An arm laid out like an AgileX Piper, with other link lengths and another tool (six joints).
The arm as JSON. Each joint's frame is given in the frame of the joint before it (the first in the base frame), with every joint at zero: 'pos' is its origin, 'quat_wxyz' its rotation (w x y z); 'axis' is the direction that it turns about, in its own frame. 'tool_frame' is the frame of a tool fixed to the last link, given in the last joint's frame.
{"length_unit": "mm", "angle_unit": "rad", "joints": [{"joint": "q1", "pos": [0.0, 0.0, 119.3], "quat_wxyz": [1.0, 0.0, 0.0, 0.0], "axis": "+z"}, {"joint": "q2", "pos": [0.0, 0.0, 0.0], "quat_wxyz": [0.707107, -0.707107, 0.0, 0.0], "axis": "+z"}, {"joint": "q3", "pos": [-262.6, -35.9, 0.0], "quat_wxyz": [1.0, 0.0, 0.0, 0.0], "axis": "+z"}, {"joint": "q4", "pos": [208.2, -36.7, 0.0], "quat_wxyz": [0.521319, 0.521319, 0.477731, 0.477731], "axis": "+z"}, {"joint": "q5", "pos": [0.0, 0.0, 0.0], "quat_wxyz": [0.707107, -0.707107, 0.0, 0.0], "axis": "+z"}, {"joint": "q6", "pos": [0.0, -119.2, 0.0], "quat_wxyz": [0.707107, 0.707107, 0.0, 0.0], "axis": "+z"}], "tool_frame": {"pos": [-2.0, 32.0, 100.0], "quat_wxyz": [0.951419, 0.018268, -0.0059, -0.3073]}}
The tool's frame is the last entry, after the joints.
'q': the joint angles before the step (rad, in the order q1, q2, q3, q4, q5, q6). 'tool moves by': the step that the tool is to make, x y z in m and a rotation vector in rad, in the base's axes. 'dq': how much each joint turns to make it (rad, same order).
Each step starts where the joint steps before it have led.
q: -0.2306 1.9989 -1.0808 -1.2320 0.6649 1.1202
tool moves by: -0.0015 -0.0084 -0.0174 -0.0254 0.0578 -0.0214
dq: -0.0002 0.0767 -0.0408 -0.0094 0.0449 0.0003
